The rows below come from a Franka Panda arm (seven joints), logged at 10 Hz.
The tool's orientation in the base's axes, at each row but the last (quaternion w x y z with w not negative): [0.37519 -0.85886 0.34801 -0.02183]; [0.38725 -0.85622 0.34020 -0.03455]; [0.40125 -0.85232 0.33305 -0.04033]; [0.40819 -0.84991 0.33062 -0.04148]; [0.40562 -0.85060 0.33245 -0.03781]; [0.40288 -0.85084 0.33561 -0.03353]
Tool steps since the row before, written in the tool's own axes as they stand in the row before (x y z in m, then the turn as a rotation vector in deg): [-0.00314 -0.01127 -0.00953 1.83 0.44 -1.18]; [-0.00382 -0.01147 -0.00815 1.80 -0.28 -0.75]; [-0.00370 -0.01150 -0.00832 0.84 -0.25 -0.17]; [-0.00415 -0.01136 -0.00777 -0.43 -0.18 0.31]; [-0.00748 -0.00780 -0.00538 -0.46 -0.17 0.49]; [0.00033 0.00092 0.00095 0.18 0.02 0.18]
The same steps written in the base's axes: [0.00133 0.00130 0.01497 0.78 -2.08 0.15]; [0.00082 0.00249 0.01434 1.29 -1.45 0.35]; [0.00049 0.00200 0.01452 0.73 -0.50 0.13]; [0.00013 0.00239 0.01418 -0.13 0.54 0.01]; [-0.00343 0.00439 0.01071 -0.10 0.68 -0.11]; [0.00007 0.00002 -0.00136 0.19 0.00 -0.17]
